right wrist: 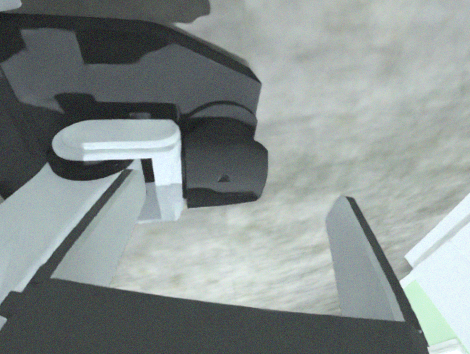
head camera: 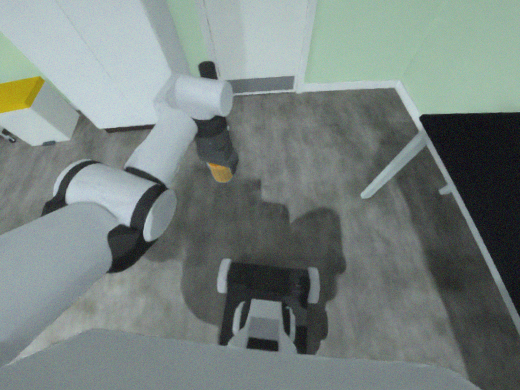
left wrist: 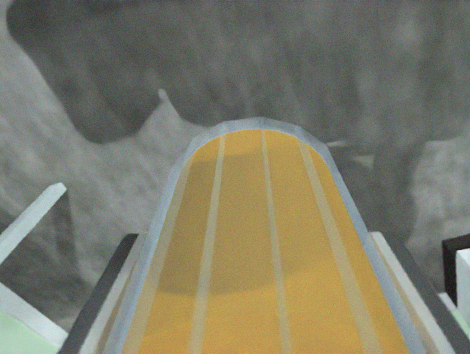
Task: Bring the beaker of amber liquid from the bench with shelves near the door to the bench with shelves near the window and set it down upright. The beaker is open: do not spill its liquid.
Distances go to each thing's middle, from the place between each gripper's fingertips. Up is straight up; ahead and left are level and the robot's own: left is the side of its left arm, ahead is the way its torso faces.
The beaker of amber liquid (left wrist: 256, 236) lies 20 mm above my left hand.
My right gripper is now 69 cm short of the beaker of amber liquid, 38 cm to the right of it and 33 cm below it.
